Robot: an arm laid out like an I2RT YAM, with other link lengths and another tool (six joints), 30 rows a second.
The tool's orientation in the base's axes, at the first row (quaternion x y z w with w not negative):
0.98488, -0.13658, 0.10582, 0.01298
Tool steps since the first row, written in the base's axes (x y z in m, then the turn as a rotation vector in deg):
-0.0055, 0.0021, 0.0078, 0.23, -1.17, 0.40
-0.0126, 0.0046, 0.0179, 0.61, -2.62, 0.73
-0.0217, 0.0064, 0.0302, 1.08, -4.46, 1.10
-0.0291, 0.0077, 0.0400, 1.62, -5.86, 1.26
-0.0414, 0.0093, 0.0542, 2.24, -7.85, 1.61
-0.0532, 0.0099, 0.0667, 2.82, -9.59, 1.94
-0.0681, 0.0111, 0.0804, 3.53, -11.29, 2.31
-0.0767, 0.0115, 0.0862, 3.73, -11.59, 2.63
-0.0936, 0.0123, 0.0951, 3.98, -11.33, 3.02
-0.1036, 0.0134, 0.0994, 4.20, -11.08, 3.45
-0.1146, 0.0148, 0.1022, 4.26, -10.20, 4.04
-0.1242, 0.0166, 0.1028, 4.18, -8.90, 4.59
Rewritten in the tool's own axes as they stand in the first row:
-0.0041, -0.0006, -0.0089, 0.61, 1.06, -0.28
-0.0093, -0.0011, -0.0203, 1.43, 2.35, -0.45
-0.0157, -0.0004, -0.0343, 2.44, 3.99, -0.61
-0.0209, 0.0004, -0.0455, 3.35, 5.19, -0.58
-0.0299, 0.0021, -0.0620, 4.54, 6.94, -0.69
-0.0385, 0.0047, -0.0766, 5.62, 8.46, -0.80
-0.0499, 0.0076, -0.0931, 6.82, 9.90, -0.92
-0.0569, 0.0095, -0.1006, 7.15, 10.13, -1.17
-0.0711, 0.0133, -0.1128, 7.40, 9.81, -1.52
-0.0799, 0.0149, -0.1191, 7.63, 9.51, -1.91
-0.0900, 0.0166, -0.1242, 7.58, 8.64, -2.52
-0.0994, 0.0174, -0.1268, 7.27, 7.41, -3.14

